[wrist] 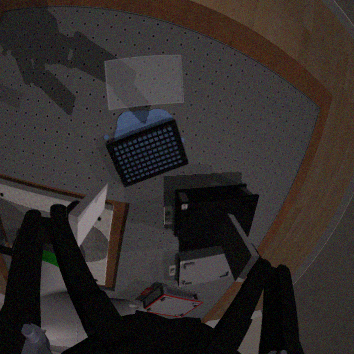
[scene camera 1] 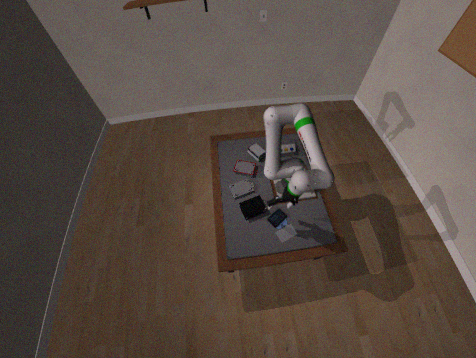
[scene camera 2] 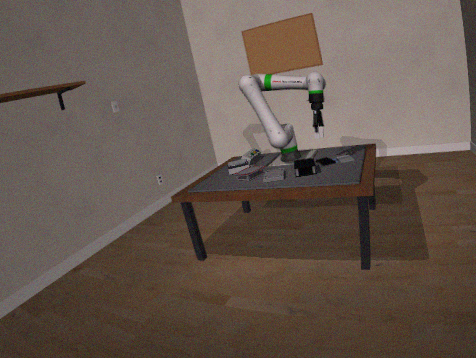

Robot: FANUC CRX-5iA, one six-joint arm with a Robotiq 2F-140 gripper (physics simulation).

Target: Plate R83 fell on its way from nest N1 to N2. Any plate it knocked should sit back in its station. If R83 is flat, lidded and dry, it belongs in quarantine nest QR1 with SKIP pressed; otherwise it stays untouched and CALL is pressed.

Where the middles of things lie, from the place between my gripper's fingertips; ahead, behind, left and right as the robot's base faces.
Labels:
Now: the blue well plate (wrist: pixel 152 151) 10 mm behind my hand, 20 mm to the left of it and 160 mm below it. From my hand the other things lie so: station labelled N2 (wrist: pixel 197 267): 170 mm ahead, 290 mm to the right, 150 mm below.

